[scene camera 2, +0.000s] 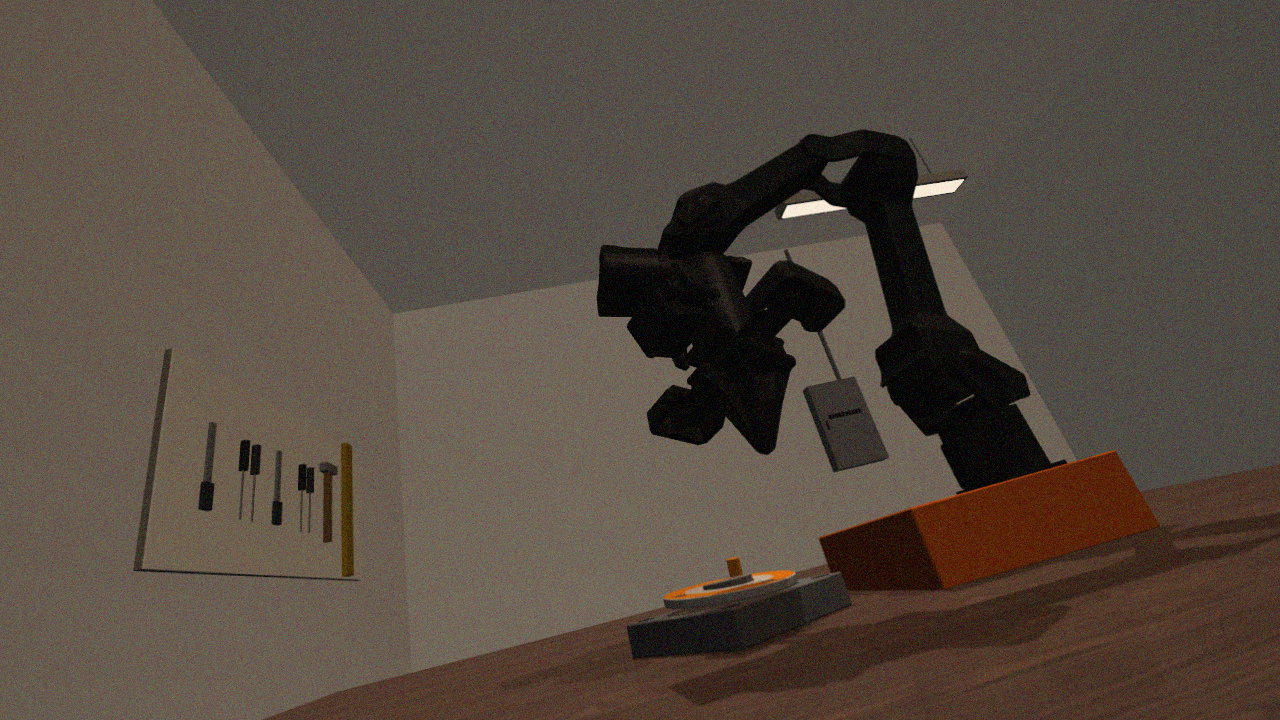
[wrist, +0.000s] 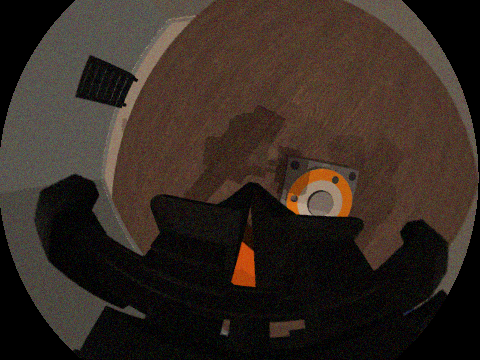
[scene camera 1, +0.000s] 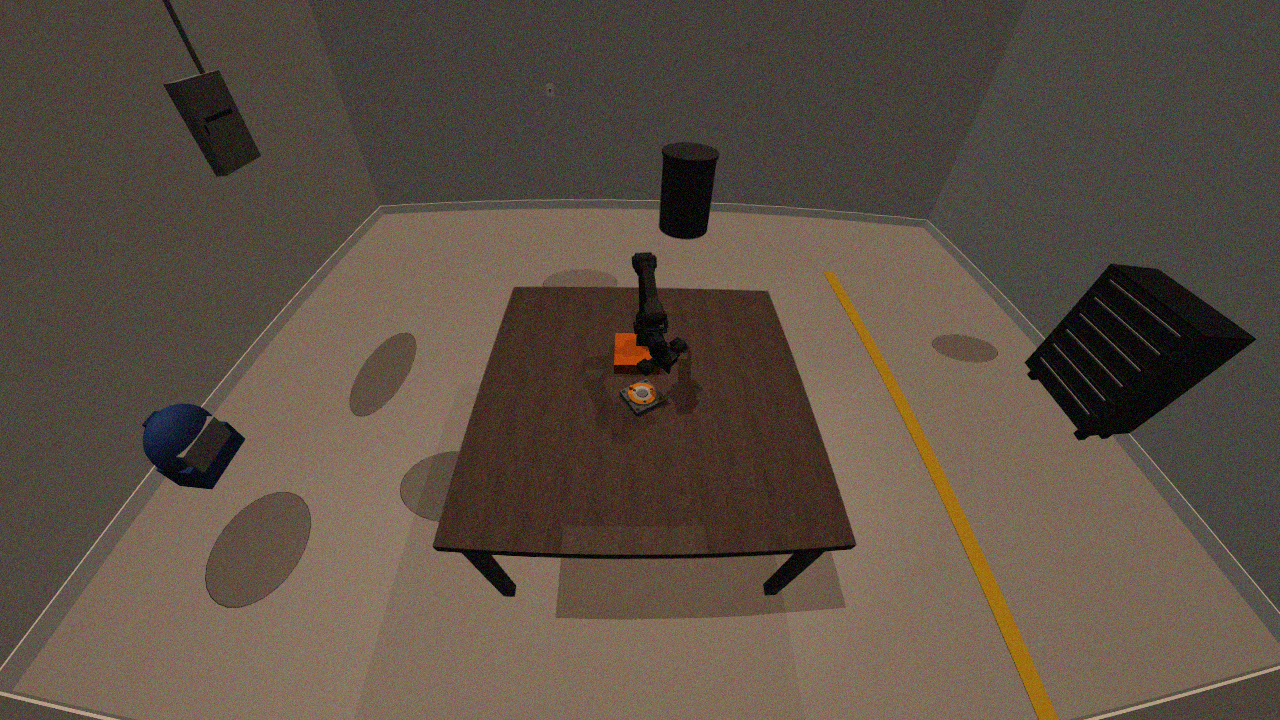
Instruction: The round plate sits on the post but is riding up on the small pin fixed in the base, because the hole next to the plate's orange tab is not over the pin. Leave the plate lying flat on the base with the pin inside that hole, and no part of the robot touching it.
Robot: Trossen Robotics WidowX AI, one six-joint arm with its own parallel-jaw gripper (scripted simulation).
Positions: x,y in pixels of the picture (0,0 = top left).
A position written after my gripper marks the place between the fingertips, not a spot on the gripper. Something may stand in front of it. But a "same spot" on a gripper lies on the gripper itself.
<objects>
my gripper: scene camera 2 766,451; wrist; scene camera 1
same spot on my gripper: (wrist: 313,260) = (scene camera 1: 662,363)
</objects>
